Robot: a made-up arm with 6 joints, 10 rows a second.
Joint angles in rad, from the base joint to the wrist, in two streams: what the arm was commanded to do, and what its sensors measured. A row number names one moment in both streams.
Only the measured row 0 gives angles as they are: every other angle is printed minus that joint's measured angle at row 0.
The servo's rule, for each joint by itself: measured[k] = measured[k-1] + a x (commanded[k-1-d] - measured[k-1]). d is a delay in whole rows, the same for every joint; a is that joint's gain. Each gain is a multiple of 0.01, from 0.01 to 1. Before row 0 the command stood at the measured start. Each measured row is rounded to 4 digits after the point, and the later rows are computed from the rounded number. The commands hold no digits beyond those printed.
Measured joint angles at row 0:
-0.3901, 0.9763, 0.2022, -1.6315, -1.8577, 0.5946
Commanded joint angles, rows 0 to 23:
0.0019, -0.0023, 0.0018, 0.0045, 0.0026, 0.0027
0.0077, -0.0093, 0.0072, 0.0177, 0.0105, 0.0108
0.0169, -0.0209, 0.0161, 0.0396, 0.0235, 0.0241
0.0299, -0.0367, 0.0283, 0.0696, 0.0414, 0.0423
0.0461, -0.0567, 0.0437, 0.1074, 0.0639, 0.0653
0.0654, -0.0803, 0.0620, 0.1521, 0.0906, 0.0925
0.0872, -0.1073, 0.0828, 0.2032, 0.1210, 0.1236
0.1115, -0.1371, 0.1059, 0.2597, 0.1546, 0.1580
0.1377, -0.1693, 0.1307, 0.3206, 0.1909, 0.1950
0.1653, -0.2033, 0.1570, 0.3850, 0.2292, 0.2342
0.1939, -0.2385, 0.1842, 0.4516, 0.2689, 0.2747
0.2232, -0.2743, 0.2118, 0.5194, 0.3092, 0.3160
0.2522, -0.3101, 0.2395, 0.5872, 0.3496, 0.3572
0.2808, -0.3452, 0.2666, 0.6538, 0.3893, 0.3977
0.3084, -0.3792, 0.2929, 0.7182, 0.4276, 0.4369
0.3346, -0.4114, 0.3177, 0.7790, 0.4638, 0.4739
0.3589, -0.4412, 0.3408, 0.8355, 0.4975, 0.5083
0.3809, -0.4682, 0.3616, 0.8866, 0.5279, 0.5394
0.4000, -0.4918, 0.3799, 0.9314, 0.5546, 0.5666
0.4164, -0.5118, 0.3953, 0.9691, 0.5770, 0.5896
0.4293, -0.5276, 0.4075, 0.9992, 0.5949, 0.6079
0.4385, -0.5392, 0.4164, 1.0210, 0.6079, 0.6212
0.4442, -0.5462, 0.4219, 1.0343, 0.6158, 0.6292
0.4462, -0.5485, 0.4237, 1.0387, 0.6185, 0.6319
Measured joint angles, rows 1 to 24:
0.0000, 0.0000, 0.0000, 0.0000, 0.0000, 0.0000
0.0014, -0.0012, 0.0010, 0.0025, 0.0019, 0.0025
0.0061, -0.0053, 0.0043, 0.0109, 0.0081, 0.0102
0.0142, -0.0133, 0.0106, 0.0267, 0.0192, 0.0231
0.0260, -0.0252, 0.0200, 0.0503, 0.0352, 0.0410
0.0411, -0.0413, 0.0326, 0.0817, 0.0559, 0.0636
0.0593, -0.0612, 0.0482, 0.1204, 0.0809, 0.0905
0.0802, -0.0847, 0.0665, 0.1659, 0.1098, 0.1213
0.1037, -0.1114, 0.0874, 0.2175, 0.1421, 0.1554
0.1292, -0.1409, 0.1103, 0.2742, 0.1772, 0.1922
0.1563, -0.1727, 0.1351, 0.3351, 0.2146, 0.2313
0.1845, -0.2063, 0.1611, 0.3992, 0.2537, 0.2717
0.2135, -0.2410, 0.1880, 0.4653, 0.2937, 0.3129
0.2425, -0.2762, 0.2153, 0.5323, 0.3339, 0.3541
0.2712, -0.3114, 0.2425, 0.5991, 0.3738, 0.3946
0.2991, -0.3460, 0.2692, 0.6646, 0.4125, 0.4339
0.3257, -0.3794, 0.2949, 0.7275, 0.4494, 0.4711
0.3506, -0.4109, 0.3192, 0.7869, 0.4840, 0.5057
0.3733, -0.4401, 0.3417, 0.8417, 0.5156, 0.5370
0.3933, -0.4665, 0.3619, 0.8910, 0.5437, 0.5645
0.4106, -0.4896, 0.3796, 0.9340, 0.5677, 0.5878
0.4246, -0.5090, 0.3944, 0.9699, 0.5873, 0.6065
0.4350, -0.5244, 0.4061, 0.9980, 0.6021, 0.6202
0.4419, -0.5355, 0.4145, 1.0180, 0.6120, 0.6286
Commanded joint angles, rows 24 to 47:
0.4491, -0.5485, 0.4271, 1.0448, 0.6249, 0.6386
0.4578, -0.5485, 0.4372, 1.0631, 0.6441, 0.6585
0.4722, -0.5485, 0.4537, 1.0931, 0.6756, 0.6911
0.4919, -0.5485, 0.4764, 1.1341, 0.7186, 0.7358
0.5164, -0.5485, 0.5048, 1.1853, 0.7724, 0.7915
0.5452, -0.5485, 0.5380, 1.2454, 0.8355, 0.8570
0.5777, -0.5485, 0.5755, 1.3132, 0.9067, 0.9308
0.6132, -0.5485, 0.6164, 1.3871, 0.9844, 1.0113
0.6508, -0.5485, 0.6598, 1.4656, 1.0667, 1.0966
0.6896, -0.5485, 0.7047, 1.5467, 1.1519, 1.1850
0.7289, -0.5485, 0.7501, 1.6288, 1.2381, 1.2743
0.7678, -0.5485, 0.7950, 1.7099, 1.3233, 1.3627
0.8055, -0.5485, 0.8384, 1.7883, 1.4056, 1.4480
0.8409, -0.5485, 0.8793, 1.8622, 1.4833, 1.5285
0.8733, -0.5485, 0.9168, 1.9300, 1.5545, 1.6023
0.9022, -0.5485, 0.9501, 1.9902, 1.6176, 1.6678
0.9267, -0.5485, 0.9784, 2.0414, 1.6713, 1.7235
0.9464, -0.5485, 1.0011, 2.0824, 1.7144, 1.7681
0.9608, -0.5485, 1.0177, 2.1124, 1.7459, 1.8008
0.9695, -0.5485, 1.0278, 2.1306, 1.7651, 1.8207
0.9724, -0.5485, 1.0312, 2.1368, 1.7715, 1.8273
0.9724, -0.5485, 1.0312, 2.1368, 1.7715, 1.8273
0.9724, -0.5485, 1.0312, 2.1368, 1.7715, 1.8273
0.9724, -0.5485, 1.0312, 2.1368, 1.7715, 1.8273
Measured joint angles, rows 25 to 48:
0.4451, -0.5421, 0.4194, 1.0294, 0.6167, 0.6317
0.4481, -0.5454, 0.4235, 1.0379, 0.6226, 0.6381
0.4554, -0.5470, 0.4308, 1.0518, 0.6381, 0.6571
0.4680, -0.5478, 0.4429, 1.0745, 0.6651, 0.6887
0.4859, -0.5482, 0.4607, 1.1073, 0.7036, 0.7325
0.5088, -0.5484, 0.4841, 1.1502, 0.7531, 0.7874
0.5361, -0.5485, 0.5127, 1.2026, 0.8124, 0.8521
0.5673, -0.5485, 0.5460, 1.2634, 0.8803, 0.9253
0.6017, -0.5485, 0.5833, 1.3314, 0.9553, 1.0053
0.6385, -0.5485, 0.6238, 1.4052, 1.0355, 1.0902
0.6768, -0.5485, 0.6667, 1.4830, 1.1193, 1.1784
0.7159, -0.5485, 0.7109, 1.5632, 1.2048, 1.2676
0.7548, -0.5485, 0.7555, 1.6439, 1.2901, 1.3560
0.7928, -0.5485, 0.7994, 1.7233, 1.3733, 1.4416
0.8289, -0.5485, 0.8417, 1.7997, 1.4525, 1.5224
0.8622, -0.5485, 0.8815, 1.8714, 1.5259, 1.5967
0.8922, -0.5485, 0.9179, 1.9367, 1.5919, 1.6628
0.9181, -0.5485, 0.9500, 1.9943, 1.6491, 1.7193
0.9393, -0.5485, 0.9771, 2.0428, 1.6961, 1.7647
0.9554, -0.5485, 0.9986, 2.0811, 1.7320, 1.7983
0.9660, -0.5485, 1.0141, 2.1083, 1.7558, 1.8191
0.9708, -0.5485, 1.0232, 2.1240, 1.7671, 1.8267
0.9720, -0.5485, 1.0274, 2.1310, 1.7703, 1.8273
0.9723, -0.5485, 1.0294, 2.1342, 1.7712, 1.8273

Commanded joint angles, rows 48 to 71:
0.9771, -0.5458, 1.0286, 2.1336, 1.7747, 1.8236
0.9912, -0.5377, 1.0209, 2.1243, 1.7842, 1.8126
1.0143, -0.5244, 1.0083, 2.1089, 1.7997, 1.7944
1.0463, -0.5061, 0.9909, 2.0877, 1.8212, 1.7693
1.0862, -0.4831, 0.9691, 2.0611, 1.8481, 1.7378
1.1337, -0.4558, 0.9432, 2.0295, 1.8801, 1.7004
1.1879, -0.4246, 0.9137, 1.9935, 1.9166, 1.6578
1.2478, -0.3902, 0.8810, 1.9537, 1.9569, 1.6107
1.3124, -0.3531, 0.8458, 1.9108, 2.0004, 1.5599
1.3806, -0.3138, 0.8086, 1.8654, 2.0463, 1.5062
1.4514, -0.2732, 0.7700, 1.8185, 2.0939, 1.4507
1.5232, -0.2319, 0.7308, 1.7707, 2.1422, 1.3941
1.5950, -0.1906, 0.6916, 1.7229, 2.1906, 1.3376
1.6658, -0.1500, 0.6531, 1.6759, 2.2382, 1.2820
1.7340, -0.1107, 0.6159, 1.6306, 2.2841, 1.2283
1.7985, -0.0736, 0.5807, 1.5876, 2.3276, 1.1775
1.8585, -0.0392, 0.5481, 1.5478, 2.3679, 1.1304
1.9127, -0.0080, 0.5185, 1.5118, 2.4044, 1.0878
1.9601, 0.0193, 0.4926, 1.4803, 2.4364, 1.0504
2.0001, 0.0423, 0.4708, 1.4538, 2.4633, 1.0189
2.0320, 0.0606, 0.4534, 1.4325, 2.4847, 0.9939
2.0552, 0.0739, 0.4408, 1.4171, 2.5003, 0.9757
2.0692, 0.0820, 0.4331, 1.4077, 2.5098, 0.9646
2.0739, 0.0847, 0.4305, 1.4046, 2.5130, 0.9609
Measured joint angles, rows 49 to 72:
0.9724, -0.5485, 1.0304, 2.1356, 1.7714, 1.8273
0.9759, -0.5471, 1.0294, 2.1345, 1.7738, 1.8239
0.9874, -0.5423, 1.0249, 2.1289, 1.7813, 1.8134
1.0076, -0.5332, 1.0161, 2.1179, 1.7945, 1.7957
1.0366, -0.5194, 1.0027, 2.1013, 1.8137, 1.7711
1.0738, -0.5009, 0.9849, 2.0792, 1.8385, 1.7401
1.1187, -0.4779, 0.9628, 2.0519, 1.8685, 1.7032
1.1706, -0.4507, 0.9368, 2.0198, 1.9031, 1.6610
1.2285, -0.4198, 0.9072, 1.9834, 1.9418, 1.6142
1.2914, -0.3858, 0.8747, 1.9435, 1.9840, 1.5637
1.3583, -0.3491, 0.8397, 1.9005, 2.0289, 1.5102
1.4281, -0.3104, 0.8028, 1.8554, 2.0757, 1.4549
1.4994, -0.2704, 0.7646, 1.8088, 2.1236, 1.3984
1.5711, -0.2297, 0.7259, 1.7616, 2.1718, 1.3419
1.6421, -0.1891, 0.6873, 1.7145, 2.2196, 1.2862
1.7110, -0.1491, 0.6495, 1.6684, 2.2660, 1.2324
1.7766, -0.1106, 0.6130, 1.6240, 2.3104, 1.1813
1.8380, -0.0742, 0.5786, 1.5821, 2.3518, 1.1340
1.8940, -0.0404, 0.5467, 1.5434, 2.3897, 1.0910
1.9436, -0.0100, 0.5180, 1.5087, 2.4233, 1.0532
1.9860, 0.0167, 0.4930, 1.4785, 2.4521, 1.0213
2.0205, 0.0391, 0.4720, 1.4532, 2.4756, 0.9958
2.0465, 0.0568, 0.4555, 1.4333, 2.4934, 0.9771
2.0635, 0.0697, 0.4436, 1.4192, 2.5052, 0.9655

